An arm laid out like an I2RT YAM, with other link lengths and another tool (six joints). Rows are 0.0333 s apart.
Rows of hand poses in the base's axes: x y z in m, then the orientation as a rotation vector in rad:
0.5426, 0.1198, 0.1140, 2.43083, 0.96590, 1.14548
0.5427, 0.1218, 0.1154, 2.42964, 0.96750, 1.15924
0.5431, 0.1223, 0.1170, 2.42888, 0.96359, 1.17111
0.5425, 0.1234, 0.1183, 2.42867, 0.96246, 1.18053
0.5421, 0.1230, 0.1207, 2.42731, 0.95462, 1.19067
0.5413, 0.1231, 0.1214, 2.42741, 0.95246, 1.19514
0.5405, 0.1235, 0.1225, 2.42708, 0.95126, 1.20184
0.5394, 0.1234, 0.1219, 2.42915, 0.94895, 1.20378
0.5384, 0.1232, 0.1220, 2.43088, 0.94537, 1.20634
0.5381, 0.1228, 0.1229, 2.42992, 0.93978, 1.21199
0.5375, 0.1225, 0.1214, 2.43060, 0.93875, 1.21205
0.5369, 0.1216, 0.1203, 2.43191, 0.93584, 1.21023
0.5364, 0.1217, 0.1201, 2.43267, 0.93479, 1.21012
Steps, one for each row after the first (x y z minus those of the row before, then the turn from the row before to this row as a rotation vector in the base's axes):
0.0001, 0.0020, 0.0014, 0.00653, -0.00665, 0.00440
0.0004, 0.0005, 0.0016, 0.00596, -0.00662, 0.00010
-0.0006, 0.0011, 0.0013, 0.00500, -0.00463, 0.00152
-0.0004, -0.0004, 0.0024, 0.00473, -0.00688, -0.00312
-0.0008, 0.0001, 0.0007, 0.00258, -0.00240, -0.00039
-0.0008, 0.0004, 0.0011, 0.00346, -0.00345, 0.00081
-0.0011, -0.0001, -0.0006, 0.00267, -0.00020, -0.00094
-0.0010, -0.0002, 0.0001, 0.00280, -0.00091, -0.00171
-0.0003, -0.0004, 0.0009, 0.00258, -0.00414, -0.00260
-0.0006, -0.0003, -0.0015, 0.00058, 0.00014, -0.00064
-0.0006, -0.0009, -0.0011, 0.00009, 0.00098, -0.00238
-0.0005, 0.0001, -0.0002, 0.00054, 0.00026, -0.00069

